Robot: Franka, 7 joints.
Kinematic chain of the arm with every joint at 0, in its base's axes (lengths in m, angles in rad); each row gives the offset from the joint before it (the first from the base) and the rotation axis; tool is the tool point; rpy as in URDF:
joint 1: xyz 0 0 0.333 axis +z
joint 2: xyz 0 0 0 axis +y
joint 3: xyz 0 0 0.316 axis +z
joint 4: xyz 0.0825 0 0 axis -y
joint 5: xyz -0.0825 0 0.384 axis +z
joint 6: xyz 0 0 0 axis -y
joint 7: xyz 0.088 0 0 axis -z
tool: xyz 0 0 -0.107 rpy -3.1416 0 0
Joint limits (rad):
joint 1: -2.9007..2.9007
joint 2: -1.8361..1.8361
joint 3: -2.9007..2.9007
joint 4: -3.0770..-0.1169
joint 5: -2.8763..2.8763
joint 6: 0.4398..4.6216
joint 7: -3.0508..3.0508
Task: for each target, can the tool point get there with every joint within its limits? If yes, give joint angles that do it. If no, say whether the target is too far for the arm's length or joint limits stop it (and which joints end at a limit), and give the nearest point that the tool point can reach.
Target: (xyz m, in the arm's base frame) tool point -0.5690 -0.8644 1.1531
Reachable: no: too far | nearest point -0.3697 -0.5616 0.8658 | short by 0.463 m
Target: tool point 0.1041 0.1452 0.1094
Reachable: yes | joints 0.7258 0.4963 -0.0455 -2.7144 0.4692 1.4943 -2.5600
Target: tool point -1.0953 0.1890 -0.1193
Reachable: no: too far | nearest point -0.7830 0.1351 0.0096 | short by 0.342 m
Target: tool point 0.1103 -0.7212 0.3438
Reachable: yes | joints -1.8720 1.4591 0.9388 -0.7861 1.6159 0.9127 0.7451
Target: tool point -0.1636 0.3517 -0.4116
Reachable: no: joint limits stop it (at a limit: joint 2) | nearest point -0.1591 0.3421 -0.3524 | short by 0.060 m
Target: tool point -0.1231 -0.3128 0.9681
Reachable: yes | joints -1.7978 0.2339 0.3881 -0.5808 0.9910 4.2668 1.7103
